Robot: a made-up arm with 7 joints. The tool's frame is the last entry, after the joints. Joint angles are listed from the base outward. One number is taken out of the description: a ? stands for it. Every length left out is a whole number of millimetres.
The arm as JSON. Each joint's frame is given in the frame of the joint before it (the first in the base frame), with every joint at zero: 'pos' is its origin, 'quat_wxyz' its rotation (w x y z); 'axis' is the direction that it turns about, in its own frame. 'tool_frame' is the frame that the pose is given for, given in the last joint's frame.
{
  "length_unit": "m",
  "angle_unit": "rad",
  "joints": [
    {
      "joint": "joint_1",
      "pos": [
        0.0,
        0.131,
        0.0
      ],
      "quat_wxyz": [
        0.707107,
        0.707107,
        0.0,
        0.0
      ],
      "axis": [
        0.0,
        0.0,
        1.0
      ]
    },
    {
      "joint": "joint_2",
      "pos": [
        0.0,
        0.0,
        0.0
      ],
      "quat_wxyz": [
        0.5,
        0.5,
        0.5,
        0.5
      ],
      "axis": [
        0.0,
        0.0,
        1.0
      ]
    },
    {
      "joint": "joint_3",
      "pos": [
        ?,
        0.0,
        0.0
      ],
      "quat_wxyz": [
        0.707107,
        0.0,
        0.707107,
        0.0
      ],
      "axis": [
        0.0,
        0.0,
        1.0
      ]
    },
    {
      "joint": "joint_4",
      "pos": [
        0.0,
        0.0,
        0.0
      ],
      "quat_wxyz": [
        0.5,
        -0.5,
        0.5,
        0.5
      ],
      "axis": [
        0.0,
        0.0,
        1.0
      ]
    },
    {
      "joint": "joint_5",
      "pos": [
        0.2,
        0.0,
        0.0
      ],
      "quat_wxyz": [
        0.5,
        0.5,
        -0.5,
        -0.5
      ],
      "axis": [
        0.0,
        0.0,
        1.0
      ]
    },
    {
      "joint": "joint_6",
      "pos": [
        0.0,
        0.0,
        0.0
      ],
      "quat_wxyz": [
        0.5,
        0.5,
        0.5,
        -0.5
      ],
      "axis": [
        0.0,
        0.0,
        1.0
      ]
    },
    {
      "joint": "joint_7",
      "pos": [
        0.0,
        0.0,
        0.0
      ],
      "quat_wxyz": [
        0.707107,
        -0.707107,
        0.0,
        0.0
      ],
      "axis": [
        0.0,
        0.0,
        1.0
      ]
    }
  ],
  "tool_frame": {
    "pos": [
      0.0,
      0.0,
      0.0
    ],
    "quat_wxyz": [
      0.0,
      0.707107,
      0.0,
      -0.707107
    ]
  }
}
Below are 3 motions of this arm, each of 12 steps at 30 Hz.
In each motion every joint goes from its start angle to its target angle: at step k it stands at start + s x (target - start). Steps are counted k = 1, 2, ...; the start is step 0. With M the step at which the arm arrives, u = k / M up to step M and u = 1 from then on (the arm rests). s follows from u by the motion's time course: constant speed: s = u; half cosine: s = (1 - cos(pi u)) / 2; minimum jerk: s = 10 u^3 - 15 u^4 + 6 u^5.
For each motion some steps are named. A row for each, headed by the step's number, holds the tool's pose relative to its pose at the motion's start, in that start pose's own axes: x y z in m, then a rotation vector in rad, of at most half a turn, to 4 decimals.
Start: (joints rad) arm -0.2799 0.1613 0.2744 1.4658 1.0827 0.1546 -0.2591
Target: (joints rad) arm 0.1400 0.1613 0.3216 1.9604 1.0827 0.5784 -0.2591
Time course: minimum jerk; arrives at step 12
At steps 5, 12:
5: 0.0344 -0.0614 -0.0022 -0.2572 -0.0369 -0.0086
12: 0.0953 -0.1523 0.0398 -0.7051 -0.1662 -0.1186

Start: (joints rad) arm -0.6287 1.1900 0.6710 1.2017 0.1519 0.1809 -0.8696
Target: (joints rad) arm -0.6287 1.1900 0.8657 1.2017 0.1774 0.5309 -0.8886
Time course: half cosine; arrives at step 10
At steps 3, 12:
3: 0.0010 0.0050 -0.0054 0.0358 0.0636 -0.0333
12: 0.0035 0.0262 -0.0248 0.1540 0.3212 -0.1483

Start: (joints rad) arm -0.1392 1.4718 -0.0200 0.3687 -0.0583 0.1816 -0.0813
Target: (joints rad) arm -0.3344 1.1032 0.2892 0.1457 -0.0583 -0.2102 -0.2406
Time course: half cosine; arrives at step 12
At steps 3, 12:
3: -0.0065 -0.0223 0.0016 -0.0282 -0.0210 0.0290
12: -0.0656 -0.1523 0.0433 -0.1717 -0.0471 0.2185

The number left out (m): -0.239
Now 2 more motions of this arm.
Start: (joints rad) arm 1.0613 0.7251 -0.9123 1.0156 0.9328 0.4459 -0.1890
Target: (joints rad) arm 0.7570 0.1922 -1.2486 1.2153 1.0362 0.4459 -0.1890
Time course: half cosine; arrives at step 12
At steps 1, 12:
1: -0.0017 -0.0048 -0.0010 -0.0144 0.0045 -0.0030
12: -0.0932 -0.2634 0.0572 -0.8672 0.2276 -0.0798

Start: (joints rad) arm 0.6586 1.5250 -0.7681 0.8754 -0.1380 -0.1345 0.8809
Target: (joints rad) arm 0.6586 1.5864 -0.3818 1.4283 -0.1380 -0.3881 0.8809
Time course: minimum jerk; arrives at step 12
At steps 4, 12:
4: 0.0176 0.0116 0.0155 0.0905 -0.1157 -0.0988
12: 0.0782 0.0334 0.0987 0.4642 -0.4423 -0.5483

